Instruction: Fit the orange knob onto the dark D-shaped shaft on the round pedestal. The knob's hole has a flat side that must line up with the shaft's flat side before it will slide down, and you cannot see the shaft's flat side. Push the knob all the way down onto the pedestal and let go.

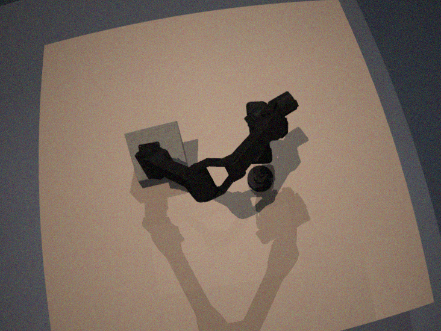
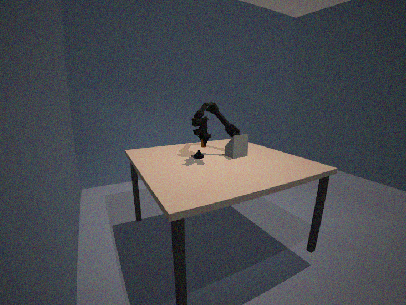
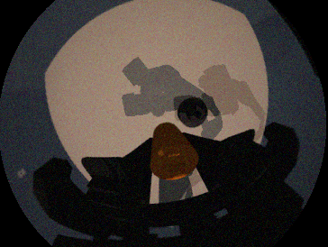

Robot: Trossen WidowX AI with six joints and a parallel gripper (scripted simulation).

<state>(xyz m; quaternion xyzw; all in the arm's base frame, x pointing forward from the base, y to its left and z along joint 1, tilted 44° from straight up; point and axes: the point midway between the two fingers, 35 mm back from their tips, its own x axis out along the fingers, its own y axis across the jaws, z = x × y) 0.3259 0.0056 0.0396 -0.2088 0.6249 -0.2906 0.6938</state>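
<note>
Now: gripper tip 9 cm to the left of the round pedestal and 9 cm above it. Round my gripper tip: orange knob: 2 cm above.
</note>
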